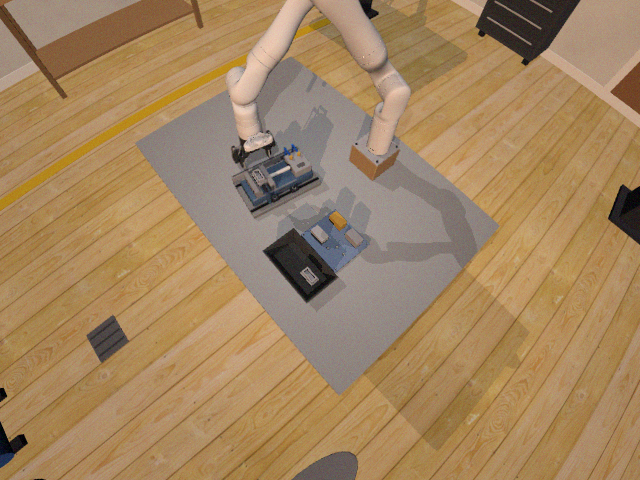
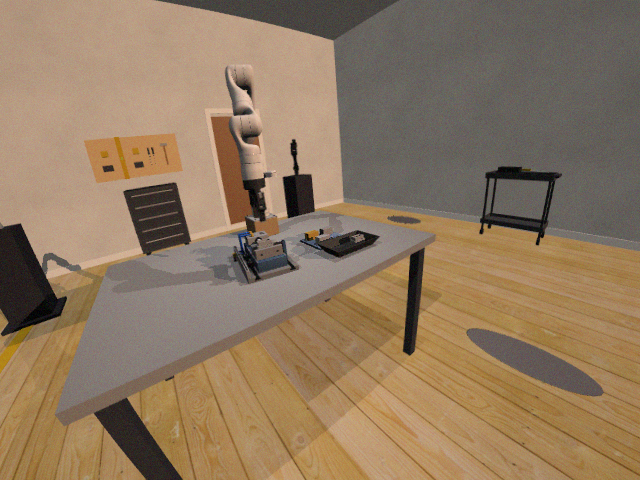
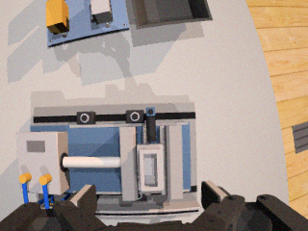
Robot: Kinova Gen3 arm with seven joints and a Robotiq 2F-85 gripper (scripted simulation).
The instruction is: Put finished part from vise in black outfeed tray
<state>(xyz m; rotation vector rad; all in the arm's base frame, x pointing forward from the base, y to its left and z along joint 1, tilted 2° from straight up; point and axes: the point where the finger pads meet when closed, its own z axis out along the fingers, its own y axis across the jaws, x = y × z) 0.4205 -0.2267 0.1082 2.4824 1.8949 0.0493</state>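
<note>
Now: hand 120 mm above the screw rod, 80 mm past it and 30 mm to the right of it. Also, from my hand: blank (300 mm to the left, 170 mm below, 10 mm behind); blue fixture plate (350 mm to the left, 200 mm below, 40 mm behind); orange block (310 mm to the left, 170 mm below, 100 mm behind).
</note>
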